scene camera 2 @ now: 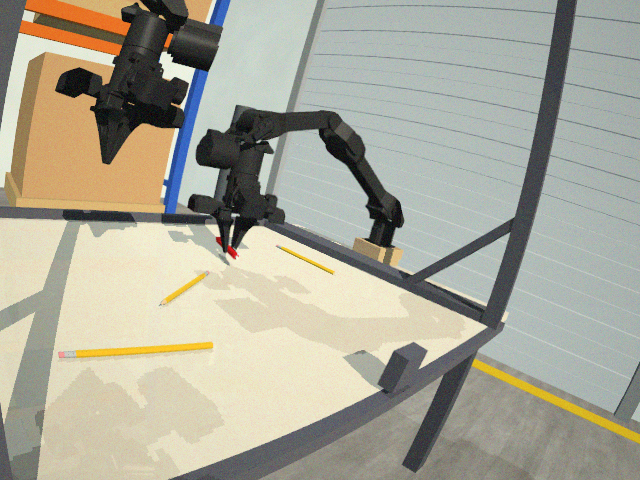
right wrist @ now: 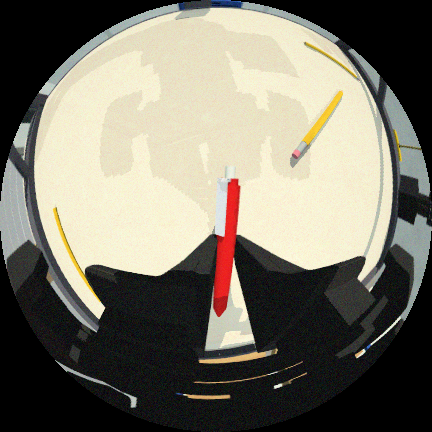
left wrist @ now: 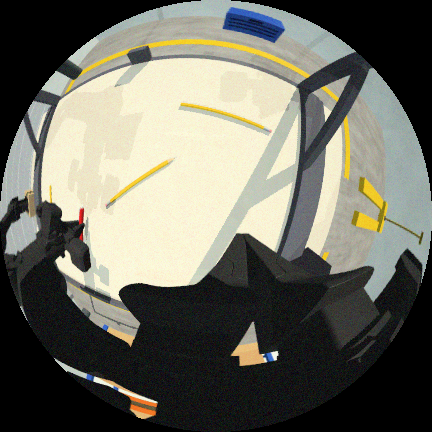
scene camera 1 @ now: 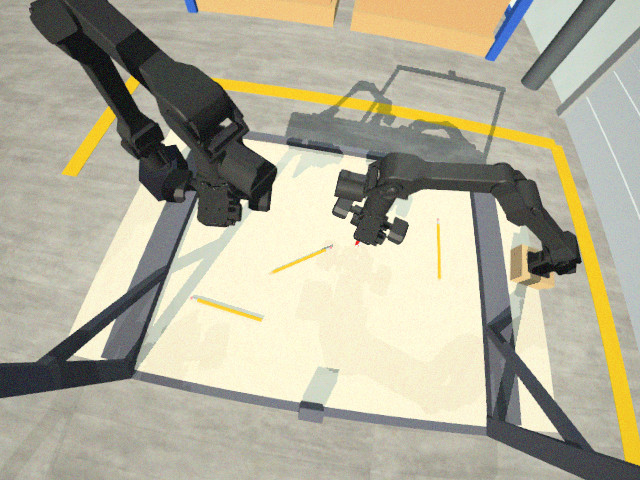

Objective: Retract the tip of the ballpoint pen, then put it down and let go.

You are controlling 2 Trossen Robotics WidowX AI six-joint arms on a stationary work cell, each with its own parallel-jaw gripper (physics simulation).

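Seen in the pictures: left gripper, fingertip midpoint: [scene camera 2: 105, 164] [left wrist: 240, 238]; right gripper, fingertip midpoint: [scene camera 2: 228, 253] [right wrist: 224, 240] [left wrist: 82, 222]; left arm's base, link origin: [scene camera 1: 157, 161]; right arm's base, link origin: [scene camera 2: 379, 243] [scene camera 1: 538, 264].
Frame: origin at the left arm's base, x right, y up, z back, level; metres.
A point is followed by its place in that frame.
Note:
My right gripper [scene camera 1: 366, 238] {z -0.495, x 0.303, y -0.084 m} [scene camera 2: 231, 243] {z -0.495, x 0.303, y -0.084 m} [right wrist: 224, 240] {z -0.495, x 0.303, y -0.084 m} is shut on the red ballpoint pen [scene camera 1: 356, 243] {z -0.467, x 0.331, y -0.073 m} [scene camera 2: 231, 250] {z -0.479, x 0.317, y -0.072 m} [right wrist: 229, 209] {z -0.479, x 0.322, y -0.071 m}, which also shows in the left wrist view [left wrist: 81, 217] {z -0.478, x 0.315, y -0.074 m}. It holds the pen by the middle, low over the table near its back centre. The white clip and white push button point away from the wrist, down toward the table top. I cannot tell whether the pen touches the table. My left gripper [scene camera 1: 218, 221] {z -0.170, x 0.253, y 0.073 m} [scene camera 2: 110, 152] {z -0.170, x 0.253, y 0.073 m} [left wrist: 240, 238] {z -0.170, x 0.253, y 0.073 m} is shut and empty, raised high at the back left, well away from the pen.
Three yellow pencils lie on the cream table [scene camera 1: 366, 357] {z -0.406, x 0.608, y -0.106 m}: one in the middle [scene camera 1: 301, 259] {z -0.316, x 0.330, y -0.100 m} [scene camera 2: 184, 288] {z -0.299, x 0.335, y -0.100 m} [right wrist: 320, 120] {z -0.345, x 0.327, y -0.100 m}, one front left [scene camera 1: 228, 309] {z -0.110, x 0.411, y -0.100 m} [scene camera 2: 147, 350] {z -0.108, x 0.414, y -0.101 m}, one right [scene camera 1: 438, 250] {z -0.701, x 0.401, y -0.100 m} [scene camera 2: 306, 259] {z -0.702, x 0.401, y -0.101 m}. A small grey block [scene camera 1: 311, 410] {z -0.251, x 0.668, y -0.049 m} [scene camera 2: 403, 367] {z -0.222, x 0.674, y -0.063 m} sits on the front rim.

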